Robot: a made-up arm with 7 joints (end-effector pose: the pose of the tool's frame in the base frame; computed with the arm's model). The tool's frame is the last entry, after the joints.
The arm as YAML. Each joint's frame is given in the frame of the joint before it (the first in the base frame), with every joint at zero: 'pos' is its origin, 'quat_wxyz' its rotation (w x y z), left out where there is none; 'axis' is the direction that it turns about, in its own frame. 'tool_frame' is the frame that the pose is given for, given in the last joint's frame.
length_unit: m
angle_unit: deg
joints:
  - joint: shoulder
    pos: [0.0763, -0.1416, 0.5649]
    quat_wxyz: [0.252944, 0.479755, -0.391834, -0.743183]
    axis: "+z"
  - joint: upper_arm
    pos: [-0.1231, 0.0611, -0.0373]
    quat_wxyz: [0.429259, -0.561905, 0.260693, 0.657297]
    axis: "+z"
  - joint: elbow
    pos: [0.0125, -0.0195, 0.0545]
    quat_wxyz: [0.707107, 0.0, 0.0, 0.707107]
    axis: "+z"
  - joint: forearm
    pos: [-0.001, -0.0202, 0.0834]
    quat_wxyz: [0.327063, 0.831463, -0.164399, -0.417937]
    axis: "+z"
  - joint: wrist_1
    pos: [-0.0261, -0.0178, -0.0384]
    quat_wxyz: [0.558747, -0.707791, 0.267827, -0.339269]
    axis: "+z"
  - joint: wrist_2
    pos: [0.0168, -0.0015, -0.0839]
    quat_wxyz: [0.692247, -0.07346, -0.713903, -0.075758]
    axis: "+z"
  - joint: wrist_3
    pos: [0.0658, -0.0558, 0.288]
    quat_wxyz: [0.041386, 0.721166, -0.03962, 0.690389]
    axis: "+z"
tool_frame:
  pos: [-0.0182, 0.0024, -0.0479]
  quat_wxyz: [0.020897, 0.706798, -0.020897, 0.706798]
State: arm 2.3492 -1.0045 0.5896 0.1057 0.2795 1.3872 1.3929
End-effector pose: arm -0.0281 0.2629 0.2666 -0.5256 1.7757 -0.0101
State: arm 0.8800 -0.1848 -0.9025 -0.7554 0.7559 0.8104 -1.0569
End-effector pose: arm 0.1964 0.0031 0.9545 -0.8074 0.2118 0.0015
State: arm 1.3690 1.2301 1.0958 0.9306 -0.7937 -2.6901 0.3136
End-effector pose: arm 0.2432 0.0304 0.8442 -0.0636 0.0036 -0.8623
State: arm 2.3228 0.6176 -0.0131 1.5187 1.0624 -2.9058 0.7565
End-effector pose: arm 0.1260 0.0265 0.6151 -0.2263 -0.6623 -1.5830
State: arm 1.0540 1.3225 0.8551 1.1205 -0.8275 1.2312 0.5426
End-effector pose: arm 0.1575 0.0076 0.8932 -0.0265 0.5062 2.6907
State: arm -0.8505 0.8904 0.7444 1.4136 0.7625 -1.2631 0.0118
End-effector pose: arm 0.1834 -0.4018 0.5257 2.1121 -0.0041 0.5387
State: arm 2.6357 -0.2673 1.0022 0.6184 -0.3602 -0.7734 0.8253
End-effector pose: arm -0.0938 0.2066 0.3579 -1.2568 0.5059 0.7410
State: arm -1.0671 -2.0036 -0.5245 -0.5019 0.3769 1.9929 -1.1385
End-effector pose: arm -0.1763 -0.4942 0.8621 -0.0104 -0.0987 -1.1118
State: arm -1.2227 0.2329 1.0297 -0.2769 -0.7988 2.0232 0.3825
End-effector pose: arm -0.2412 -0.4493 0.7243 -1.3054 -0.4065 2.2211
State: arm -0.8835 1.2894 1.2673 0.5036 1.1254 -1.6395 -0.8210
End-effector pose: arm 0.3642 -0.3790 0.8689 -0.3847 0.0973 1.2116
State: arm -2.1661 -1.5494 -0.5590 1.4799 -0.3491 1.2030 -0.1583
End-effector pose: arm 0.1247 -0.5743 0.4976 0.6393 1.4659 -0.7923
